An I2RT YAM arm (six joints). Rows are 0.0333 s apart.
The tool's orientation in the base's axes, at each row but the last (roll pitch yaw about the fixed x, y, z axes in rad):
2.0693, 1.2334, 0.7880
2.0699, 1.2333, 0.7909
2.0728, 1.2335, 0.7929
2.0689, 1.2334, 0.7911
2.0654, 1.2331, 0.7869
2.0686, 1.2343, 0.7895
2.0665, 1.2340, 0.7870
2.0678, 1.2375, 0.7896
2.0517, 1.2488, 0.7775
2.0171, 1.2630, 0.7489
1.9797, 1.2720, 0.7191
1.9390, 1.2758, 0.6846
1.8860, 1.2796, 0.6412
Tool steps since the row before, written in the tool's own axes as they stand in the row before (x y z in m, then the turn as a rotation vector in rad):
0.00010, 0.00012, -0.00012, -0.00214, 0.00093, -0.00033
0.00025, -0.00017, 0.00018, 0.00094, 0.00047, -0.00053
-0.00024, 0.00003, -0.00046, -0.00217, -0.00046, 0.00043
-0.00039, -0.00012, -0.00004, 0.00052, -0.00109, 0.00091
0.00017, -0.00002, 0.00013, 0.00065, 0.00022, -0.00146
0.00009, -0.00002, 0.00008, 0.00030, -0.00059, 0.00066
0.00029, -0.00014, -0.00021, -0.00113, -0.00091, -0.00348
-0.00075, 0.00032, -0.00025, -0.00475, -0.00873, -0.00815
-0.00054, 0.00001, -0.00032, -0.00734, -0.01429, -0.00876
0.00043, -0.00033, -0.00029, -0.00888, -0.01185, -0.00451
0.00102, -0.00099, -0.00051, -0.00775, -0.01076, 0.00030
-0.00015, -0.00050, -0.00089, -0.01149, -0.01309, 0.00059
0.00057, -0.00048, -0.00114, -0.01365, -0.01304, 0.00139
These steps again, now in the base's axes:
0.00010, 0.00017, -0.00004, 0.00026, 0.00004, 0.00234
-0.00004, -0.00015, -0.00031, 0.00049, 0.00084, -0.00067
-0.00017, 0.00038, 0.00031, -0.00080, -0.00103, 0.00185
-0.00021, -0.00008, 0.00034, -0.00060, -0.00101, -0.00095
0.00006, -0.00009, -0.00019, -0.00009, 0.00158, -0.00032
0.00003, -0.00006, -0.00010, -0.00027, -0.00070, -0.00056
-0.00013, 0.00023, -0.00028, -0.00217, 0.00277, 0.00135
0.00005, 0.00014, 0.00084, -0.01166, 0.00433, 0.00325
-0.00021, 0.00018, 0.00056, -0.01757, 0.00288, 0.00424
-0.00030, 0.00027, -0.00046, -0.01433, -0.00078, 0.00581
-0.00085, 0.00040, -0.00118, -0.01154, -0.00478, 0.00447
-0.00078, 0.00067, 0.00010, -0.01443, -0.00641, 0.00738
-0.00069, 0.00103, -0.00058, -0.01462, -0.00751, 0.00939

